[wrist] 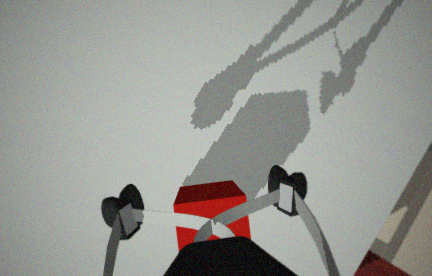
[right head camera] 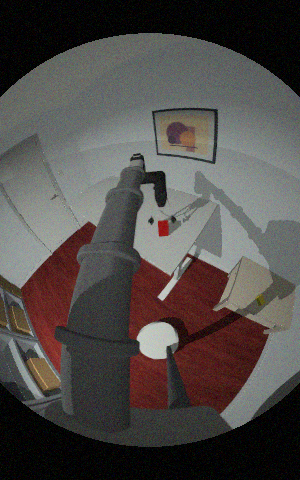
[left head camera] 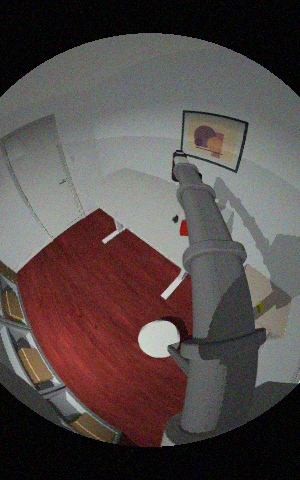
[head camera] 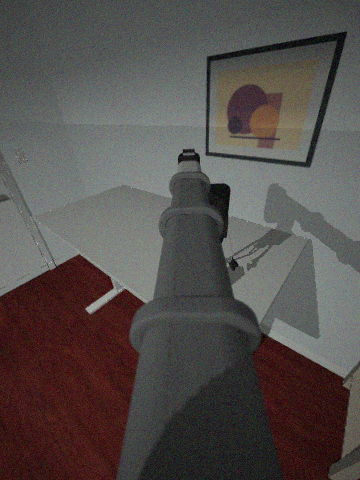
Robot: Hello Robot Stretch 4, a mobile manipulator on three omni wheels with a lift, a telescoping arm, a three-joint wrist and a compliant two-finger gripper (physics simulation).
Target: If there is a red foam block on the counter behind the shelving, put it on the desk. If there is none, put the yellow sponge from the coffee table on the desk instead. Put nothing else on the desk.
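Seen in the pictures: gripper, fingertip midpoint: (wrist: 205, 191) (right head camera: 161, 222) (left head camera: 185, 222); robot's base, link origin: (right head camera: 158, 339) (left head camera: 158, 337).
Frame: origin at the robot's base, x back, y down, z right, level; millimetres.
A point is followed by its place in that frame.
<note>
A red foam block (left head camera: 184, 228) @(x -640, y -985, z 79 mm) (right head camera: 163, 228) @(x -640, y -987, z 93 mm) (wrist: 212, 204) @(x -681, y -1013, z 91 mm) rests on the pale desk (head camera: 95, 227) @(x -1153, y -923, z -567 mm) (left head camera: 135, 200) @(x -1010, y -923, z -280 mm) (right head camera: 155, 252) @(x -517, y -923, z 38 mm) (wrist: 90, 100) @(x -793, y -923, z -30 mm), near its right end. In the head camera view the block is hidden by the arm. My gripper (right head camera: 162, 219) @(x -689, y -990, z 87 mm) (wrist: 205, 191) @(x -689, y -990, z 87 mm) is open. Its two black fingertips stand apart on either side of the block, with a gap on each side in the wrist view. A small yellow item (left head camera: 259, 306) @(x -199, y -467, z 970 mm) (right head camera: 260, 299) @(x -195, y -468, z 981 mm), which looks like the sponge, lies on a beige piece of furniture (left head camera: 257, 284) @(x -452, y -423, z 1053 mm) (right head camera: 250, 280) @(x -423, y -423, z 962 mm) at the right.
A white round stool or table (left head camera: 159, 339) @(x 7, y -187, z 4 mm) (right head camera: 158, 341) @(x 12, y -187, z 12 mm) stands on the red floor near my base. Shelving with brown boxes (left head camera: 35, 365) @(x 793, y -238, z -1331 mm) (right head camera: 42, 372) @(x 781, y -243, z -1348 mm) is at the lower left. A framed picture (head camera: 265, 105) @(x -1201, y -1493, z 347 mm) hangs on the wall behind the desk. A door (left head camera: 42, 175) @(x -1566, y -1154, z -1858 mm) (right head camera: 40, 195) @(x -1628, y -1050, z -1812 mm) is at the left.
</note>
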